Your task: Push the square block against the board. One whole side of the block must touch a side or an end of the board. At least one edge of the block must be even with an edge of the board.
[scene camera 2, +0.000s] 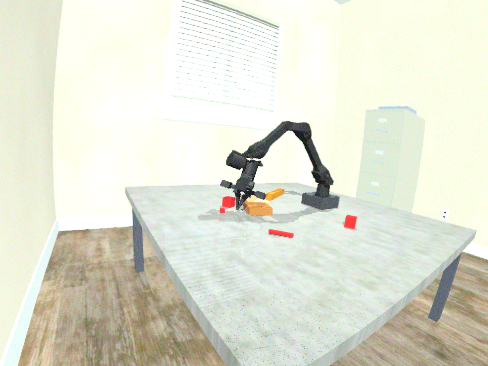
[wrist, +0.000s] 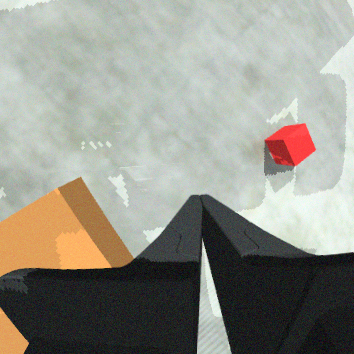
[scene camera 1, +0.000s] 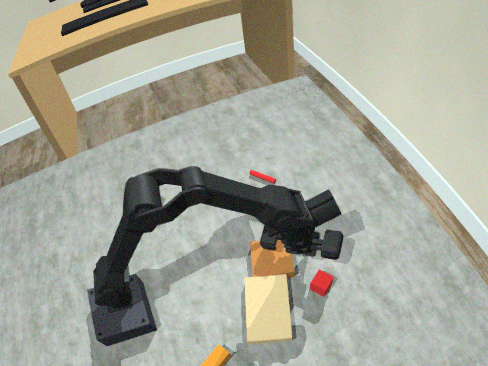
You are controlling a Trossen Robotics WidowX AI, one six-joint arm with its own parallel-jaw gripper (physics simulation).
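Pixels of known places: gripper, fingertip midpoint: (scene camera 2: 236,210) (wrist: 198,202) (scene camera 1: 308,251); arm's base at its link origin: (scene camera 2: 322,195) (scene camera 1: 118,298).
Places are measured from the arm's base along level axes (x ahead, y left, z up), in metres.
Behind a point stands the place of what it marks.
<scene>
The orange square block (scene camera 1: 272,263) @(x 0.378, y -0.024, z -0.027 m) (scene camera 2: 259,210) @(x 0.403, y 0.039, z -0.036 m) (wrist: 45,225) @(x 0.429, y 0.022, z -0.027 m) lies flat at one end of the cream board (scene camera 1: 268,311) @(x 0.326, y -0.136, z -0.027 m). In scene camera 1, its near side is at or very close to the board's end; a thin gap cannot be ruled out. It sits shifted right, its right edge beyond the board's right edge and part of the board's end uncovered at left. My gripper (scene camera 2: 238,208) @(x 0.475, y -0.020, z -0.046 m) (wrist: 198,202) @(x 0.475, y -0.020, z -0.046 m) is shut and empty, its tips low by the table beside the block's right side. In the wrist view, table shows between tips and block. The gripper body hides the tips in scene camera 1.
A red cube (scene camera 1: 321,283) @(x 0.460, y -0.123, z -0.016 m) (scene camera 2: 228,202) @(x 0.477, y -0.096, z -0.033 m) stands right of the board. A tiny red cube (scene camera 2: 222,210) @(x 0.537, y -0.026, z -0.046 m) (wrist: 291,144) @(x 0.529, y -0.030, z -0.040 m) is near the gripper. A red rod (scene camera 1: 262,176) @(x 0.457, y 0.253, z -0.044 m) (scene camera 2: 281,233) @(x 0.461, y 0.262, z -0.047 m), an orange bar (scene camera 1: 216,356) @(x 0.184, y -0.198, z -0.026 m) (scene camera 2: 275,194) @(x 0.141, y -0.210, z -0.035 m) and another red cube (scene camera 2: 350,222) @(x 0.149, y 0.298, z -0.034 m) lie farther off.
</scene>
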